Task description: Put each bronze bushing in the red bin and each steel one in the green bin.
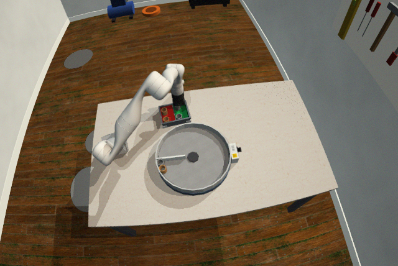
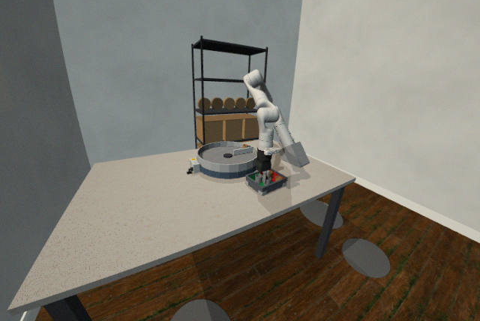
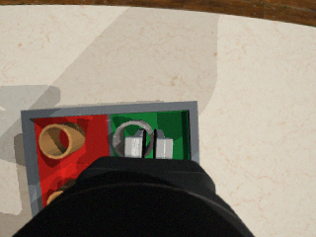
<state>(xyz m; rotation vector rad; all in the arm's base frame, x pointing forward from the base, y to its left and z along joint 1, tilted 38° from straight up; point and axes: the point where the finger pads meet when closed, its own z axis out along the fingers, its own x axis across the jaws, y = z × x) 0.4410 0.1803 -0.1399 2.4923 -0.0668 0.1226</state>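
Now: hand 4 cm to the left of the bin, 4 cm past it and 4 cm above it. From my hand the other things lie so: grey turntable 38 cm to the right, 1 cm below, 1 cm ahead.
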